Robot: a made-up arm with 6 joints.
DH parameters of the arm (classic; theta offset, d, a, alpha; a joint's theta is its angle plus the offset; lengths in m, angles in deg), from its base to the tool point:
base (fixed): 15.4 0 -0.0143 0
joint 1: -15.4 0.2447 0.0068 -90
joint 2: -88.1 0 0.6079 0
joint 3: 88.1 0.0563 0.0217 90
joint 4: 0 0.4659 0.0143 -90
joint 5: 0 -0.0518 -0.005 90
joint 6: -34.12 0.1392 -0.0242 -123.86
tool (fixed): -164.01 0.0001 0 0
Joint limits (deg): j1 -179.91..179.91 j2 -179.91..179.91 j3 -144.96..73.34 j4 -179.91..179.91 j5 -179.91..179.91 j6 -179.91..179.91
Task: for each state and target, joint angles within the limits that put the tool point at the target. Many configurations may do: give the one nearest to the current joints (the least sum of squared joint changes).
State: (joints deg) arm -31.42 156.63 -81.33 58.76 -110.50 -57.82
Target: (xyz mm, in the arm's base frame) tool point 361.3 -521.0 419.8
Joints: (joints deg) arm -48.78 112.65 -99.16 54.84 -101.93 -59.25
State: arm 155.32 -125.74 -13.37 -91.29 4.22 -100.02
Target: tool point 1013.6 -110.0 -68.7
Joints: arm 173.49 -83.56 -47.18 -94.06 18.31 -102.28
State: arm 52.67 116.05 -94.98 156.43 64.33 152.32
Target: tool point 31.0 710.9 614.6
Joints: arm 71.36 102.93 -85.48 151.81 59.93 151.27
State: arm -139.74 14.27 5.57 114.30 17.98 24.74
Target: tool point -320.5 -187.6 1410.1
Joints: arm -162.08 9.46 5.89 111.57 8.84 24.26
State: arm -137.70 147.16 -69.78 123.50 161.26 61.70
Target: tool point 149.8 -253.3 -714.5
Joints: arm -101.36 177.29 -31.68 108.97 127.89 62.53
